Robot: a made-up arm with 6 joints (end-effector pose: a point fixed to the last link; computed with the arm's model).
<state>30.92 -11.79 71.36 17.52 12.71 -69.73</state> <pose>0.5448 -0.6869 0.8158 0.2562 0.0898 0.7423 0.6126</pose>
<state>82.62 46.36 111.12 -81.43 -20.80 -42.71</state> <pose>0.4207 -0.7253 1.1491 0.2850 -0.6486 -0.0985 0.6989</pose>
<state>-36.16 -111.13 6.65 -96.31 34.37 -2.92</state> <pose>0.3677 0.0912 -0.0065 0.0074 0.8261 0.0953 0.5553</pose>
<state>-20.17 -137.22 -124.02 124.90 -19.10 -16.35</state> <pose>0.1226 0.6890 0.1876 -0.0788 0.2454 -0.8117 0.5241</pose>
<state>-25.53 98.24 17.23 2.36 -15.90 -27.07</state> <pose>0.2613 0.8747 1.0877 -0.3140 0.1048 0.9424 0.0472</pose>
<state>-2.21 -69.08 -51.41 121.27 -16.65 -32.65</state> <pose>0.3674 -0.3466 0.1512 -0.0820 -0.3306 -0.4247 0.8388</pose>
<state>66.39 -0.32 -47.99 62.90 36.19 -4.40</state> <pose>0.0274 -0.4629 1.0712 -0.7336 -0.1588 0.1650 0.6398</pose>
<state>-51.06 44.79 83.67 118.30 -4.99 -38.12</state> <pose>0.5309 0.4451 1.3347 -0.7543 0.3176 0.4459 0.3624</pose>
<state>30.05 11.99 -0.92 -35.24 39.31 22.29</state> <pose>0.4117 -0.2792 1.2157 0.0996 -0.4574 0.8795 0.0863</pose>
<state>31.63 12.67 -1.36 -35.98 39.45 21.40</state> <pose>0.4074 -0.2795 1.2177 0.0919 -0.4462 0.8851 0.0946</pose>
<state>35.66 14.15 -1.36 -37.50 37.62 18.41</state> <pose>0.4021 -0.2848 1.2263 0.0756 -0.4351 0.8884 0.1249</pose>
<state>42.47 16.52 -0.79 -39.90 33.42 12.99</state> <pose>0.3963 -0.2967 1.2418 0.0510 -0.4243 0.8856 0.1818</pose>
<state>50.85 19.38 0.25 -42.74 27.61 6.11</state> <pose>0.3916 -0.3150 1.2603 0.0241 -0.4143 0.8728 0.2569</pose>
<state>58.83 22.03 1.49 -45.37 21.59 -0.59</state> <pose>0.3873 -0.3369 1.2764 0.0014 -0.4067 0.8509 0.3324</pose>
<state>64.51 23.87 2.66 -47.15 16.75 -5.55</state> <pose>0.3839 -0.3562 1.2871 -0.0132 -0.4041 0.8275 0.3895</pose>
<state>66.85 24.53 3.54 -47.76 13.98 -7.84</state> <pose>0.3824 -0.3673 1.2918 -0.0194 -0.4085 0.8118 0.4169</pose>
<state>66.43 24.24 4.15 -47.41 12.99 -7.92</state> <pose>0.3837 -0.3703 1.2924 -0.0194 -0.4187 0.8054 0.4192</pose>
